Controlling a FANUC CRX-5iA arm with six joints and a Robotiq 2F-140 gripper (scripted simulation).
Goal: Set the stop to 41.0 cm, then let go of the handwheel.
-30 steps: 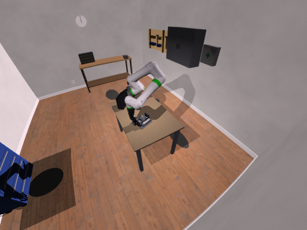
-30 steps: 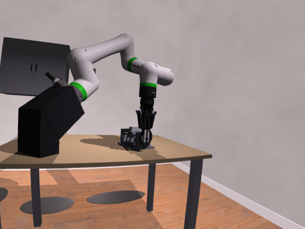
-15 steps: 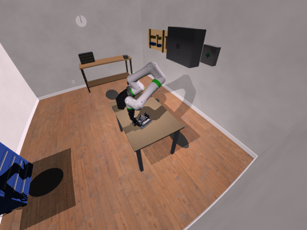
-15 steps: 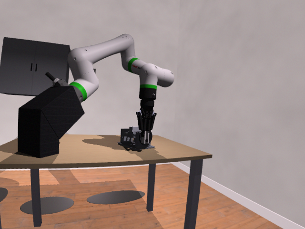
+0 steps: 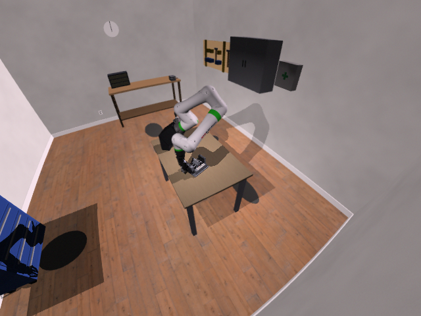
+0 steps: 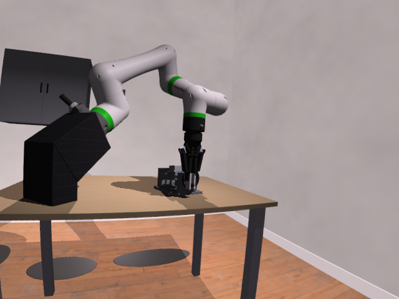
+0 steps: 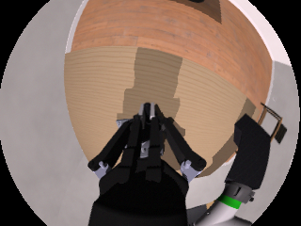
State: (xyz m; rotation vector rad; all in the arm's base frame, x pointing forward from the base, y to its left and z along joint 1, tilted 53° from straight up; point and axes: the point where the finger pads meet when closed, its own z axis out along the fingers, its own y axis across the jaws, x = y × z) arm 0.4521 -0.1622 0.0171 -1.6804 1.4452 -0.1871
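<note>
Now: the grey stop 2 cm behind my hand, 15 cm to the left of it and 2 cm above it. The rest, counted from my hand: black handwheel 2 cm to the left, 1 cm below.
</note>
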